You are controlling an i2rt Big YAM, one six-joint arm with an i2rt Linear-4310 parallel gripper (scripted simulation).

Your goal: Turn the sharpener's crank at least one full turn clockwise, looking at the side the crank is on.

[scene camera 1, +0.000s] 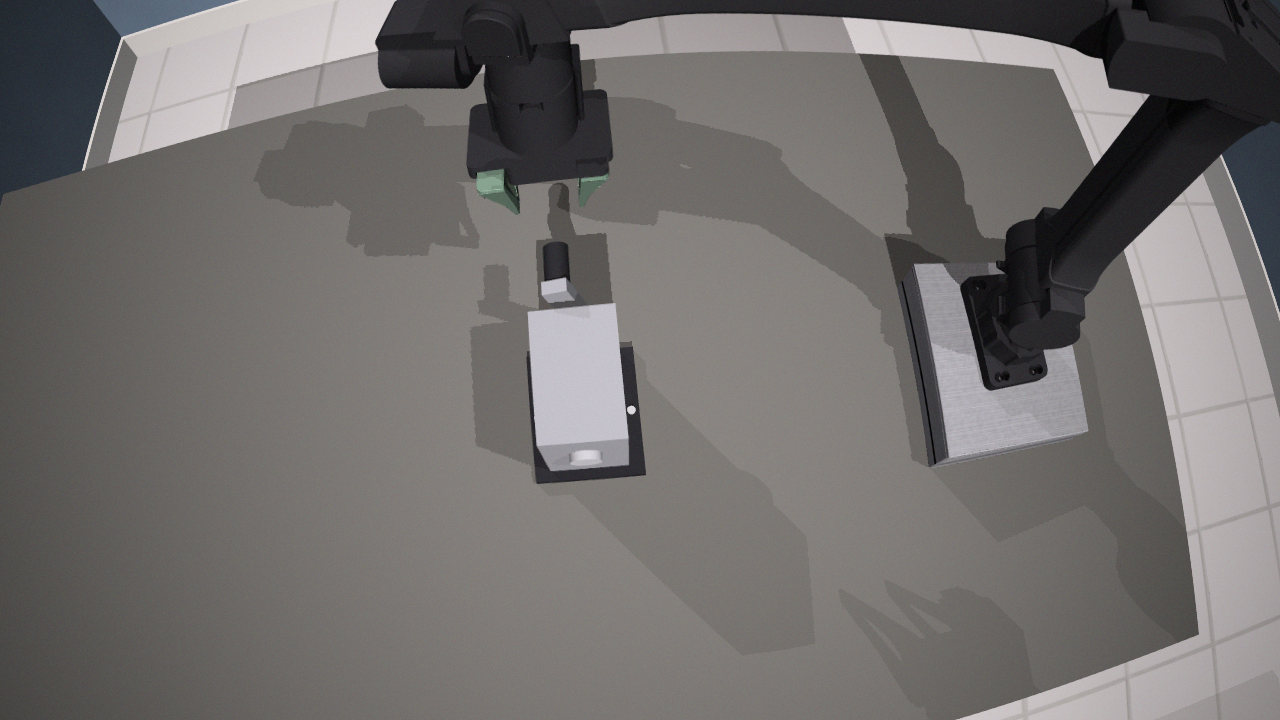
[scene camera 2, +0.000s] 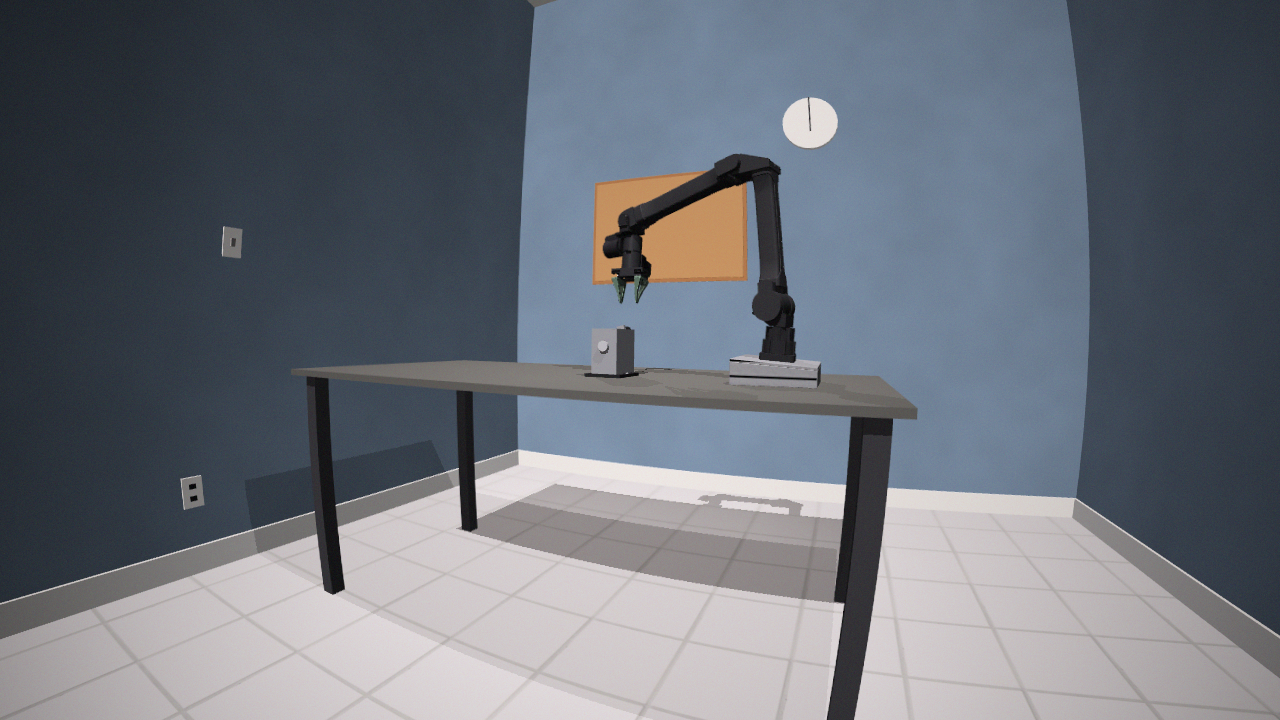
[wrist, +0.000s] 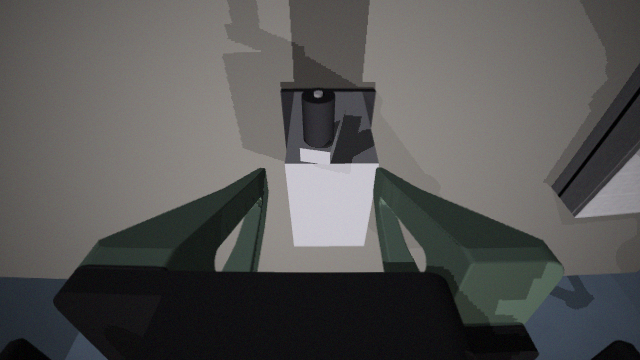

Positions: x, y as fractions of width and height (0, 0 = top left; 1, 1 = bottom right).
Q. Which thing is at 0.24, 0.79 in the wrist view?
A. My gripper.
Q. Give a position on a sharpener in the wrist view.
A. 0.52, 0.57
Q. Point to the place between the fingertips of my gripper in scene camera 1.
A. At 0.43, 0.28
